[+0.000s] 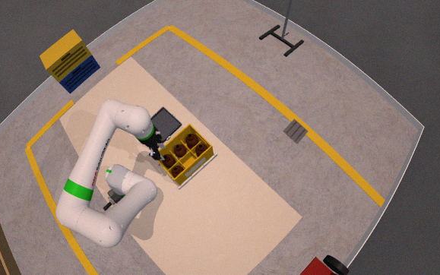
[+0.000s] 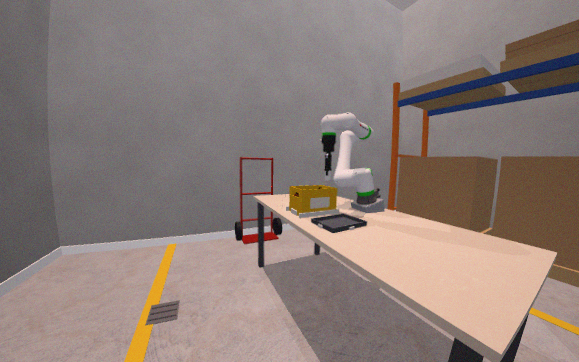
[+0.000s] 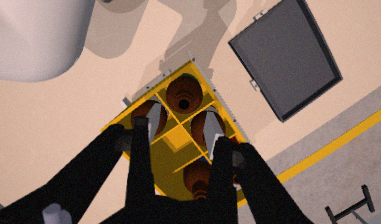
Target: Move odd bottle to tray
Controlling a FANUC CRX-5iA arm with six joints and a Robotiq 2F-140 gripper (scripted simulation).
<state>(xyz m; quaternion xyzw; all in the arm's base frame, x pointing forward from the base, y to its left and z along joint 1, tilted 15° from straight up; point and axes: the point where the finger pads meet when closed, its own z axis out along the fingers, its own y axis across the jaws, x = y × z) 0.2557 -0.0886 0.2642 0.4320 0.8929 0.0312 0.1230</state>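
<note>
Right now the brown bottle is 170 mm below my hand, 90 mm ahead of it and 10 mm to the right of it. The rest, counted from my hand: yellow crate 170 mm below, 80 mm ahead, 50 mm to the right; dark tray 240 mm below, 230 mm to the left, 120 mm ahead.
</note>
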